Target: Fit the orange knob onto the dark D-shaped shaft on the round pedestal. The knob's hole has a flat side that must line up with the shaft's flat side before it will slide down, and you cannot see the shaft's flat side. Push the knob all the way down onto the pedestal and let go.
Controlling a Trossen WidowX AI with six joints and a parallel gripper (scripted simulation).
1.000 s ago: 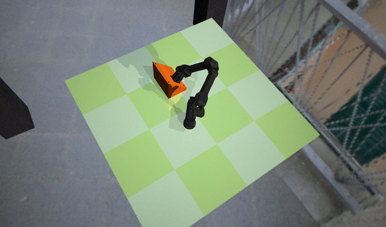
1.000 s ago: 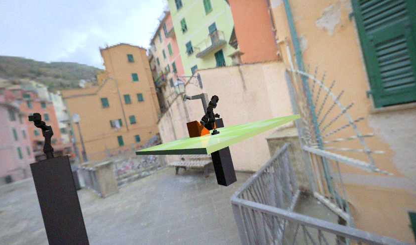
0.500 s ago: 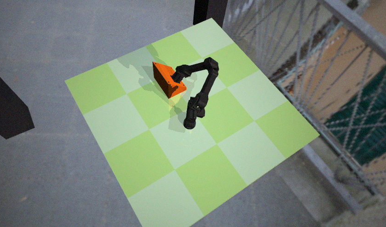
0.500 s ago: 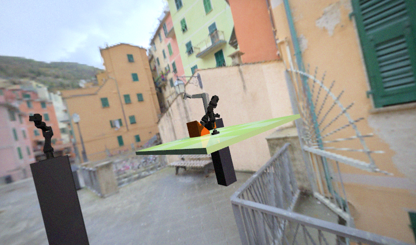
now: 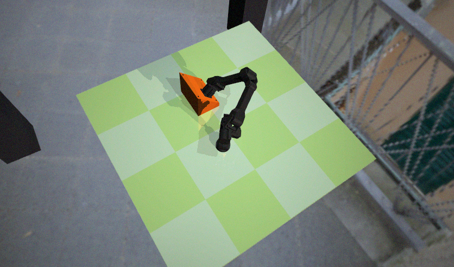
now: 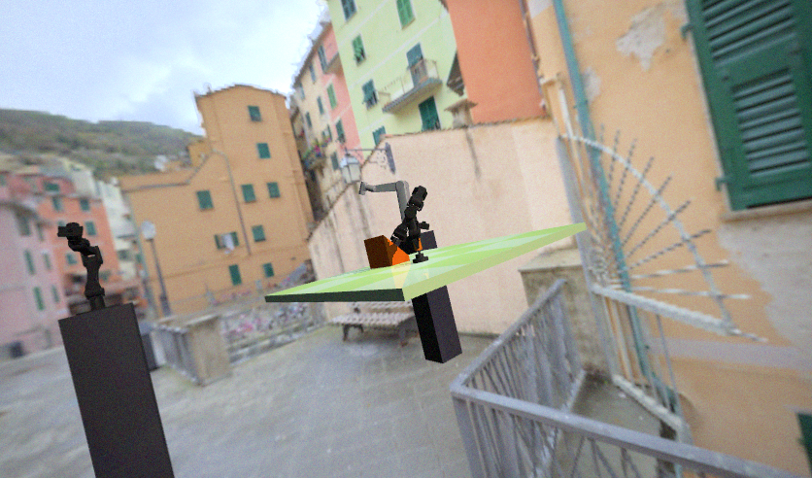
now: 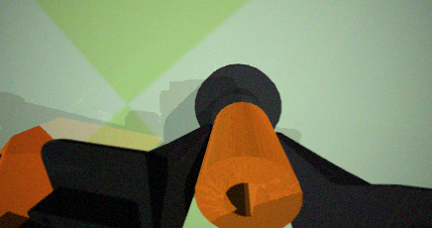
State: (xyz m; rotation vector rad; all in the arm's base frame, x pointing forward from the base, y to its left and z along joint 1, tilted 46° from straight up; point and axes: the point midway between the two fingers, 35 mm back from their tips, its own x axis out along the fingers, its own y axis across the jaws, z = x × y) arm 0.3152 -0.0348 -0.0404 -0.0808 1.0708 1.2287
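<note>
Right now my gripper tip is 20 mm below the orange knob. From my gripper tip the other things lie so: dark round pedestal (40 mm below).
</note>
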